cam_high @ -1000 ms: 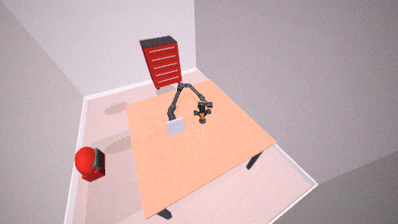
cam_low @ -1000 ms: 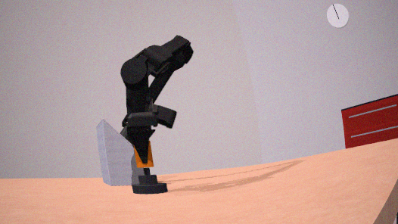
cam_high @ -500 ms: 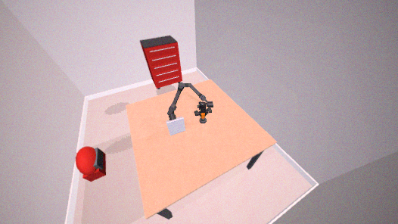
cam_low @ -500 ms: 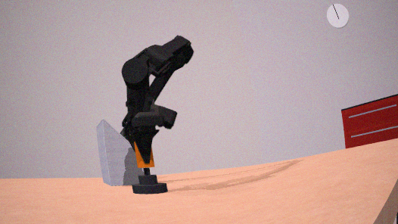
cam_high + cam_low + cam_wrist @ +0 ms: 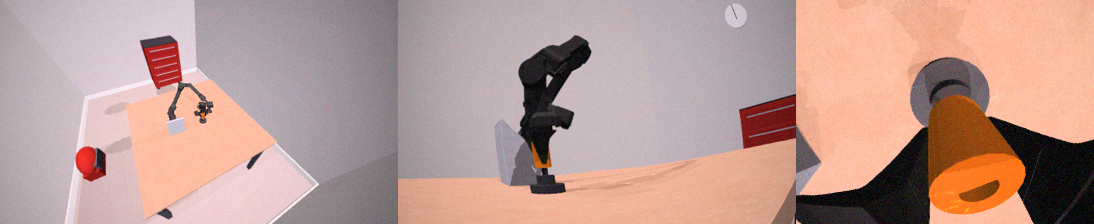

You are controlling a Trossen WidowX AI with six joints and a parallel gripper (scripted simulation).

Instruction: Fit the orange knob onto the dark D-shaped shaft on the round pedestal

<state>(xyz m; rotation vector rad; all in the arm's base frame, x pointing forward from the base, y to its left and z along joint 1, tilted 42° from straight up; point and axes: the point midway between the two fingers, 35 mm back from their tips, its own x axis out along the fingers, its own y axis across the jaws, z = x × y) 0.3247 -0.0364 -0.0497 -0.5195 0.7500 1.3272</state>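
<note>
Right now the orange knob is 20 mm above my gripper tip. Round my gripper tip: dark pedestal (40 mm below).
</note>
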